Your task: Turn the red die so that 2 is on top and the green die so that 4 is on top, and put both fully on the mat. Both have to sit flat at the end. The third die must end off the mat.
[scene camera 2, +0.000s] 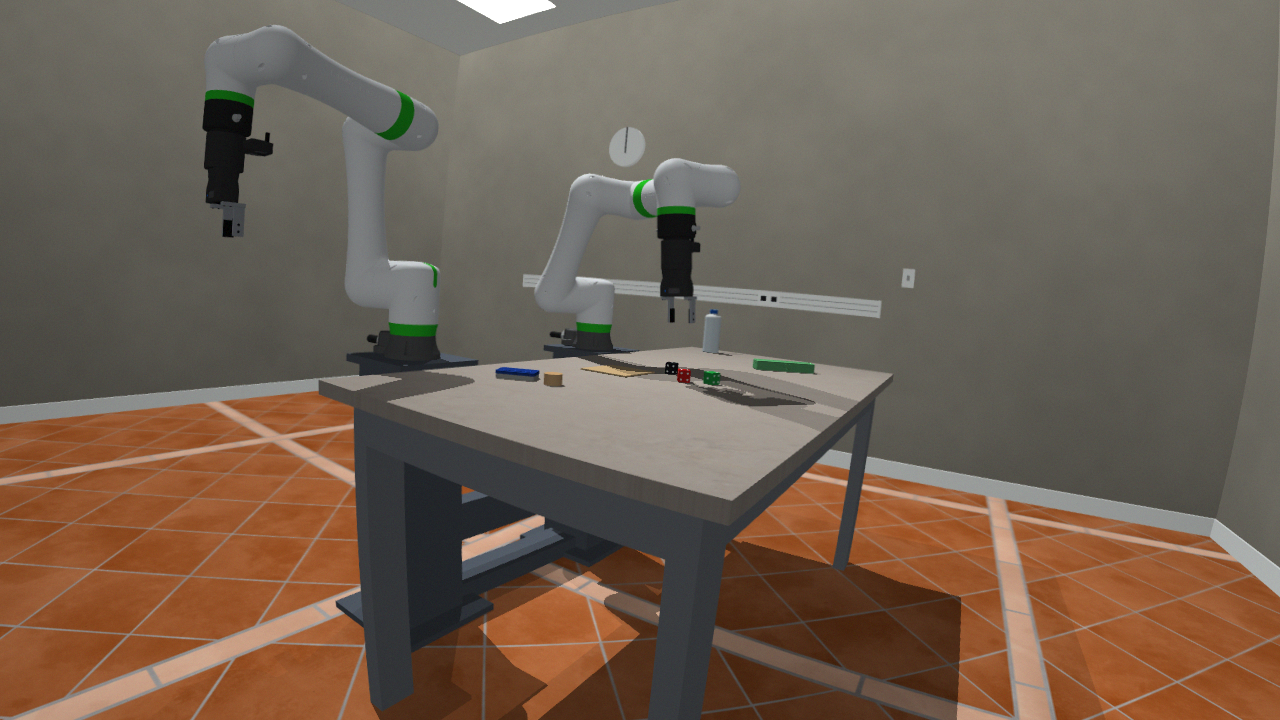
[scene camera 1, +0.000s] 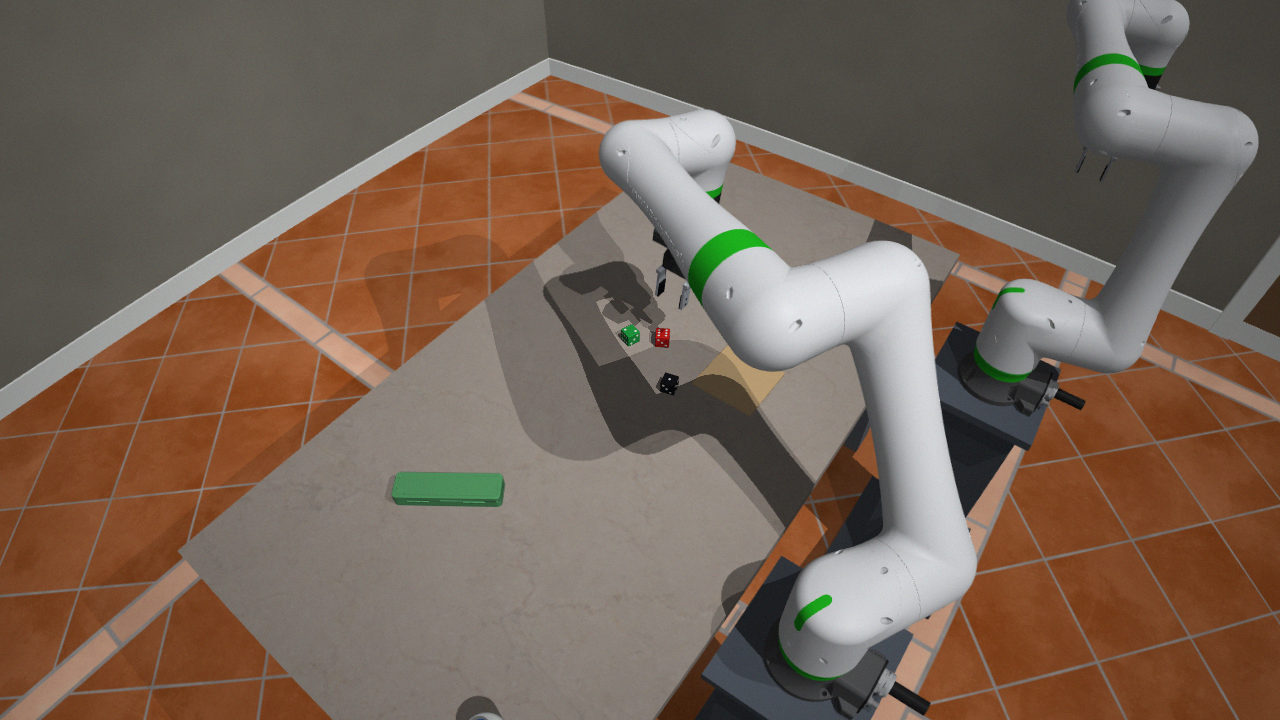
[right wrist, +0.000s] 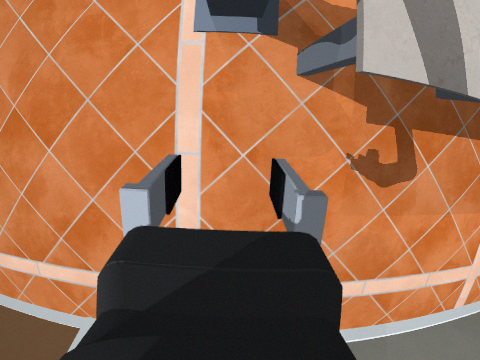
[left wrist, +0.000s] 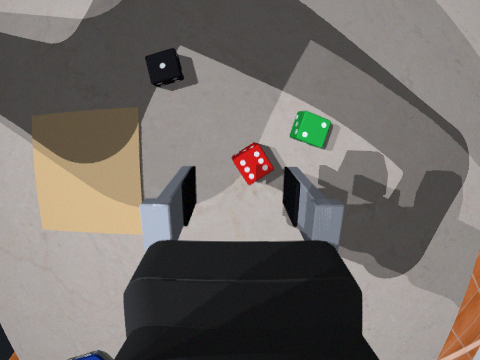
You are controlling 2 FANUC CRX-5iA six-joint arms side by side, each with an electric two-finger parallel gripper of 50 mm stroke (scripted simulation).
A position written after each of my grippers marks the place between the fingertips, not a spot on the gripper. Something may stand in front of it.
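Black die (left wrist: 164,67); out of frame in the right wrist view. Tan mat (scene camera 1: 729,379) (left wrist: 87,164); out of frame in the right wrist view. My left gripper (scene camera 2: 681,322) (scene camera 1: 671,300) (left wrist: 239,184). My right gripper (scene camera 2: 232,236) (right wrist: 225,175).
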